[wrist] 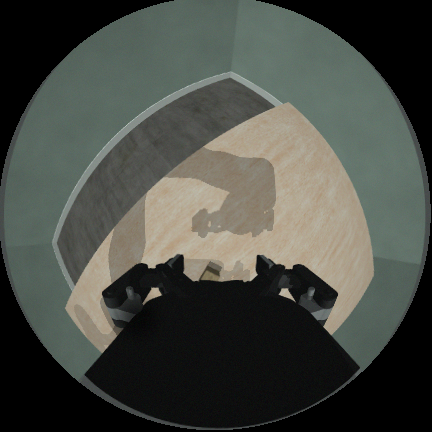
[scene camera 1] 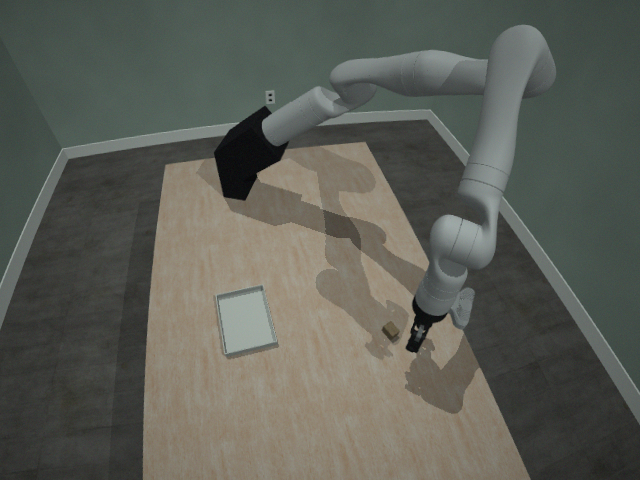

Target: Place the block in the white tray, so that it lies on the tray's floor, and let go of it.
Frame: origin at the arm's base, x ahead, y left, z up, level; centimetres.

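Seen in the pictures: gripper, between the fingertips: [wrist: 219,263]; arm's base, origin of its link: [scene camera 1: 272,132].
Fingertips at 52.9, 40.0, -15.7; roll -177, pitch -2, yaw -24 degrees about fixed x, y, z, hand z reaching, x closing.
Note:
Offsets run from my fingertips to a thing's top centre, as dx, dy, dz. Level surfaces: height alone.
A small brown block {-3.6, -4.2, -5.9} [scene camera 1: 390,330] [wrist: 210,272] rests on the table, right of the tray in the scene view. In the wrist view its lower part is hidden by the gripper's dark body. The white tray {-4.2, -41.4, -6.5} [scene camera 1: 247,322] stands on the left part of the table in the scene view, with its bare floor showing; it does not show in the wrist view. My gripper [scene camera 1: 413,347] [wrist: 219,263] is open, its fingers wide apart. In the scene view it is just right of the block, with a small gap beside it. In the wrist view the block shows between the two fingers' directions, nearer the left finger.
The wooden table {dz -8.5} [scene camera 1: 320,413] [wrist: 320,165] carries the arm's black base [scene camera 1: 242,155] at its far end. The table's right edge runs close beside the gripper in the scene view. The arm's shadows fall across the table and around the block.

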